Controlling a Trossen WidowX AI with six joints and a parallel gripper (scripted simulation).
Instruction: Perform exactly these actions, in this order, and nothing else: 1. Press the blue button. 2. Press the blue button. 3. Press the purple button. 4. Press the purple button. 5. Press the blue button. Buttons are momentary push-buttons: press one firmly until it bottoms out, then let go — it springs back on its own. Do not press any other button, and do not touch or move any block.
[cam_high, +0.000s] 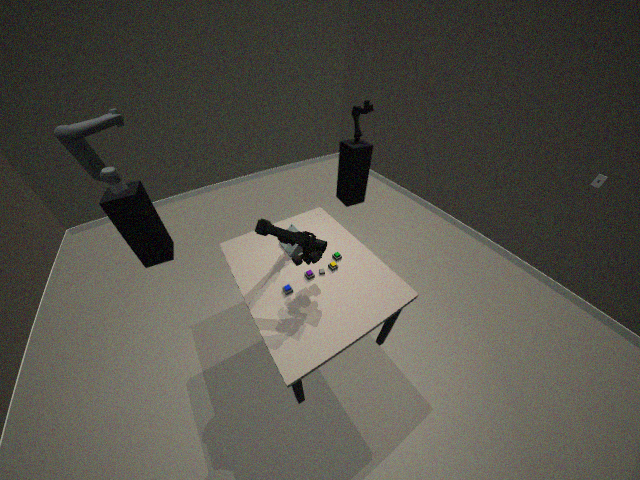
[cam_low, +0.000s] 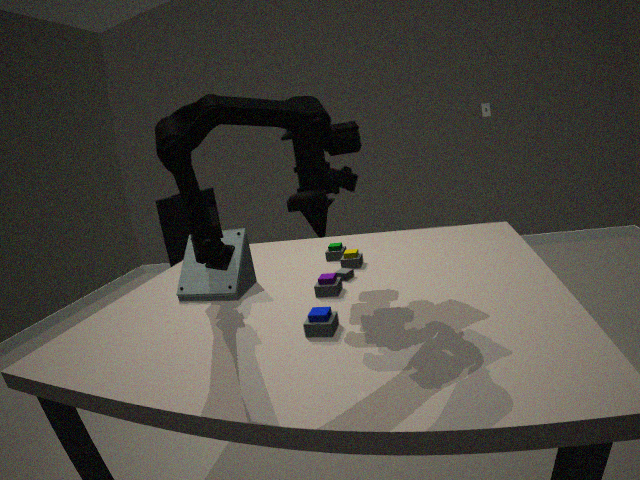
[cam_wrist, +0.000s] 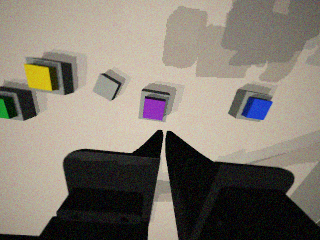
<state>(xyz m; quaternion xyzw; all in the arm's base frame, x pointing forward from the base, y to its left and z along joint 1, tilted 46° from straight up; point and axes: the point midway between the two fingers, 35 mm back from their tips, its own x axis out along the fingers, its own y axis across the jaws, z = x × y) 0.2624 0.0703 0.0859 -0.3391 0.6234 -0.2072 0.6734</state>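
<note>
The purple button is 1 cm behind my gripper tip, 1 cm to the left of it and 9 cm below it. Round my gripper tip: yellow button: 1 cm behind, 18 cm to the left, 9 cm below; then blue button: 4 cm ahead, 16 cm to the right, 9 cm below; then small grey block: 9 cm to the left, 12 cm below.
</note>
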